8 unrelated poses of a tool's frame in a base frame.
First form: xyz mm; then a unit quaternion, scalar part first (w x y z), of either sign.
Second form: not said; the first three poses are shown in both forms.
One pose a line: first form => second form
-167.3 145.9 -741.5 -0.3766 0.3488 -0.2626 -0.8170 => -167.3 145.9 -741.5 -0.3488 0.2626 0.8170 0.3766
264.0 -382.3 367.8 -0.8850 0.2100 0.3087 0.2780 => 264.0 -382.3 367.8 -0.2100 -0.3087 -0.2780 0.8850
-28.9 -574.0 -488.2 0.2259 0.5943 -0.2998 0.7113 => -28.9 -574.0 -488.2 0.5943 -0.2998 0.7113 0.2259
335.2 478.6 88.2 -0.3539 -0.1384 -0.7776 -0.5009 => 335.2 478.6 88.2 0.1384 0.7776 0.5009 0.3539
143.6 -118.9 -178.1 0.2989 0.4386 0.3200 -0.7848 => 143.6 -118.9 -178.1 0.4386 0.3200 -0.7848 0.2989
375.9 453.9 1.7 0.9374 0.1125 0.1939 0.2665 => 375.9 453.9 1.7 0.1125 0.1939 0.2665 0.9374
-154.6 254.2 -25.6 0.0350 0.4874 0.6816 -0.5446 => -154.6 254.2 -25.6 0.4874 0.6816 -0.5446 0.0350
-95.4 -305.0 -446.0 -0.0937 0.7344 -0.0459 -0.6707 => -95.4 -305.0 -446.0 -0.7344 0.0459 0.6707 0.0937
